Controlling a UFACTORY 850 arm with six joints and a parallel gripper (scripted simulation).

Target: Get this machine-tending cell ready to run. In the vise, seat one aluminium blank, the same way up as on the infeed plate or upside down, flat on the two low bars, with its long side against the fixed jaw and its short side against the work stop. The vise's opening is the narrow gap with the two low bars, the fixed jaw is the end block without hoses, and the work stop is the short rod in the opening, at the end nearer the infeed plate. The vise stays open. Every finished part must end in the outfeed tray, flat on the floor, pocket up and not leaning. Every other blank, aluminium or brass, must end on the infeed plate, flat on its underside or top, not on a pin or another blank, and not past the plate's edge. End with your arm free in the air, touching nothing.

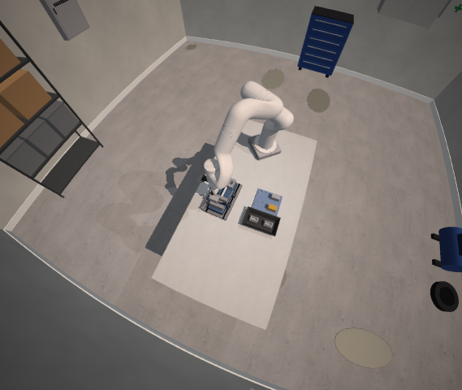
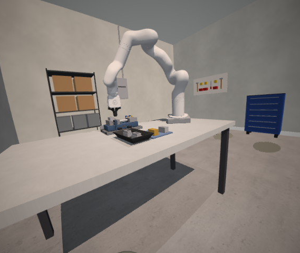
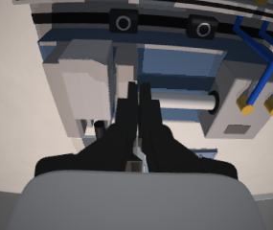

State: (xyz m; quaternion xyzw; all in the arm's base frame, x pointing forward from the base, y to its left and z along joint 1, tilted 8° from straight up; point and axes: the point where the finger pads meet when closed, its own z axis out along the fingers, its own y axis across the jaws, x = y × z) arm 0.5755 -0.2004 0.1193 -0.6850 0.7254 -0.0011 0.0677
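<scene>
Right now my hand is 10 mm short of the grey jaw block, 30 mm to the right of it and 60 mm above it. Also, from my hand: silver rod (40 mm behind, 40 mm to the left, 60 mm below); then vise (30 mm behind, 40 mm to the left, 100 mm below); then dark work stop rod (50 mm ahead, 80 mm to the left, 50 mm below).
</scene>
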